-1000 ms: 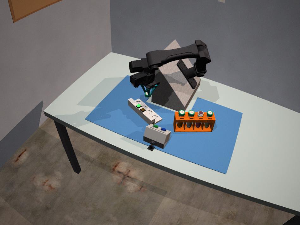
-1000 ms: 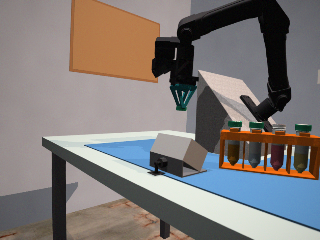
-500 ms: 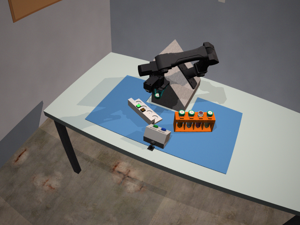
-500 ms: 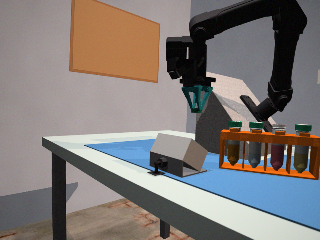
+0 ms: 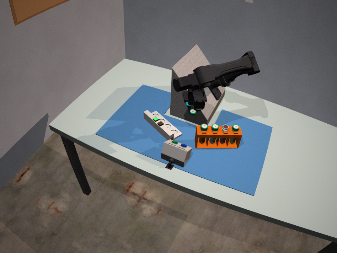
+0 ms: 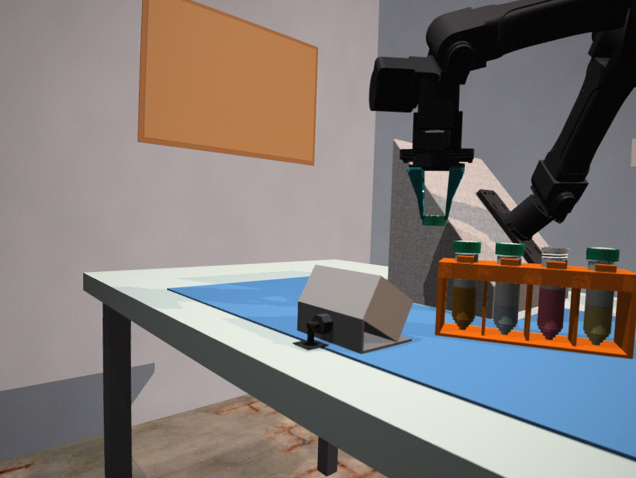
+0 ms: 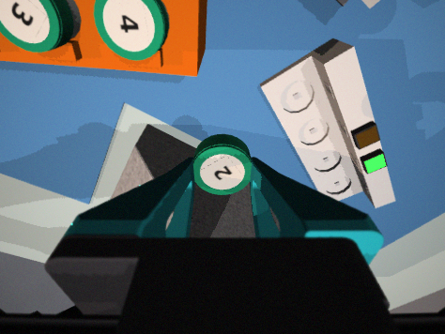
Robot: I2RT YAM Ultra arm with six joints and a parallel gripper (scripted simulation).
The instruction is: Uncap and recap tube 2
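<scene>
My hand is 3 cm short of the cap 4, 7 cm to the right of it and 4 cm above it. From my hand the other things lie so: cap 3: 1 cm ahead, 12 cm to the left, 4 cm below; then cap 2: 1 cm below; then key desk: 16 cm ahead, 10 cm below.
</scene>
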